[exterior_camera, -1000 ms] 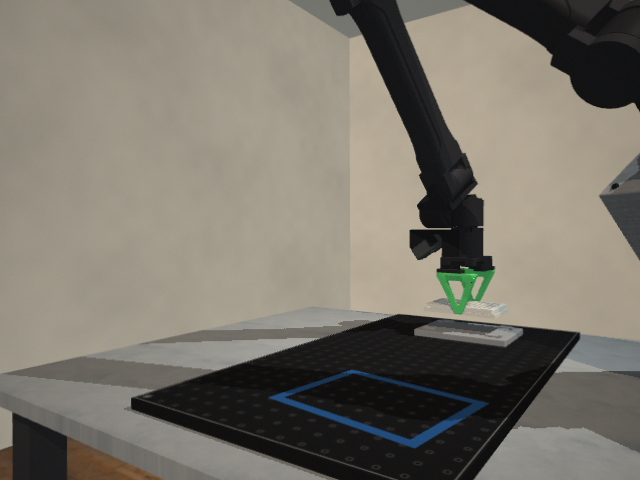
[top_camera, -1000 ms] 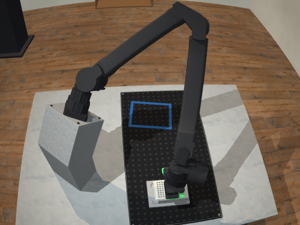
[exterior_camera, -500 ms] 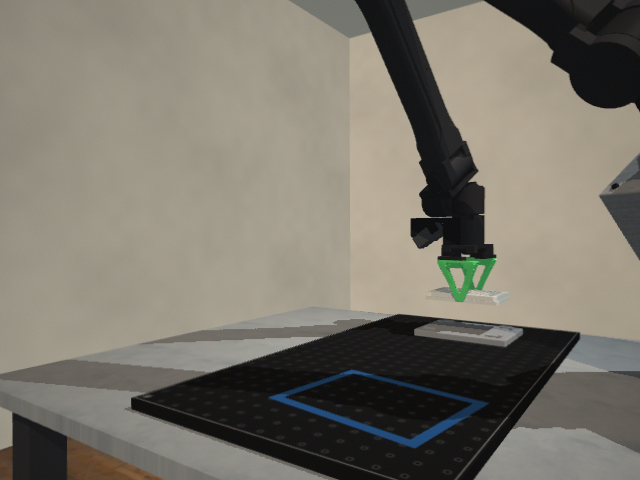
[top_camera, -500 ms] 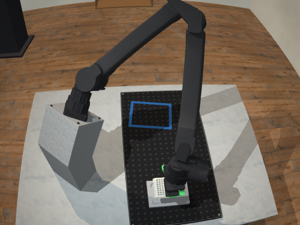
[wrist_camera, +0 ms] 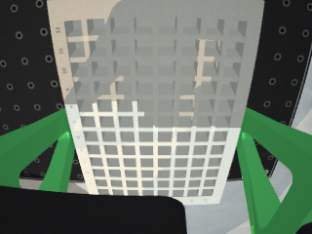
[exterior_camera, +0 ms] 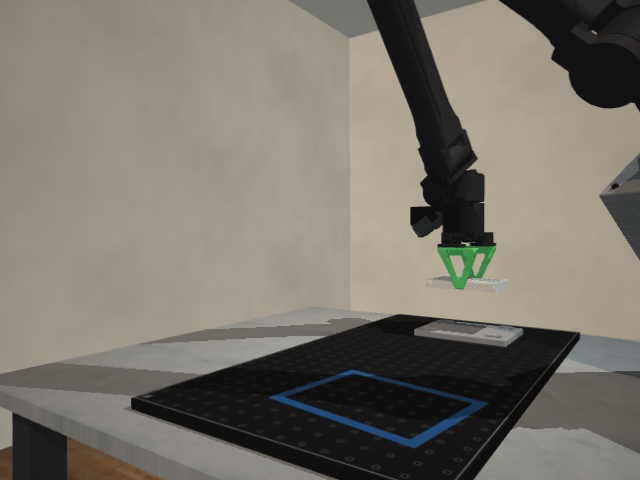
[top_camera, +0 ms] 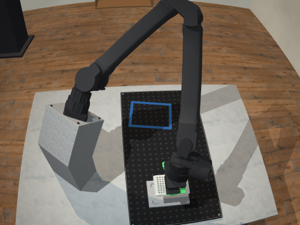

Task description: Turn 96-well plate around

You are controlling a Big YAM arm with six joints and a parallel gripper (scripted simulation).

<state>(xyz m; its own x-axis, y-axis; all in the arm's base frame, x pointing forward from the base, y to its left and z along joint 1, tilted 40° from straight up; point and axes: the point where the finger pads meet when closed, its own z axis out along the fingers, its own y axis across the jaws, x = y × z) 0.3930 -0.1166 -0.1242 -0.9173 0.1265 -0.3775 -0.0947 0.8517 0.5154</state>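
The grey plate nest N1 is 9 cm below my hand. The rest, counted from my hand: A1 mark 9 cm below, 8 cm ahead, 5 cm to the right; white 96-well plate right at my hand.
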